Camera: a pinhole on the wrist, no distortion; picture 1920 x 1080 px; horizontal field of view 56.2 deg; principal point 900.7 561.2 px. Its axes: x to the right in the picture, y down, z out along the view. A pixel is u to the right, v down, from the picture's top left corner.
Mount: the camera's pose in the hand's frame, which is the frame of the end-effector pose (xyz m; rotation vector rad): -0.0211 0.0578 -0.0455 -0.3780 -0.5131 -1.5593
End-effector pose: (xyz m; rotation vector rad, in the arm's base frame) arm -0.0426 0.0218 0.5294 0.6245 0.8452 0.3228
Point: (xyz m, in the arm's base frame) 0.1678 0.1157 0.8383
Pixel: 907 771
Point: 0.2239 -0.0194 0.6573
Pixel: outside the picture
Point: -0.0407 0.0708 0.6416
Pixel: 961 334
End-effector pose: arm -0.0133 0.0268 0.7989 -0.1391 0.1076 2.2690
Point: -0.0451 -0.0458 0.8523
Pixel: 1679 305
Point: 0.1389 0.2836 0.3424
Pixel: behind the camera
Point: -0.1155 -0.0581 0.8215
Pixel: 304 1035
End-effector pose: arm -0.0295 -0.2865 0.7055 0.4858 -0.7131 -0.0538
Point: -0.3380 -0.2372 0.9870
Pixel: 1306 498
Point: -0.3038 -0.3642 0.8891
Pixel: outside the picture
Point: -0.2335 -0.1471 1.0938
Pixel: 791 989
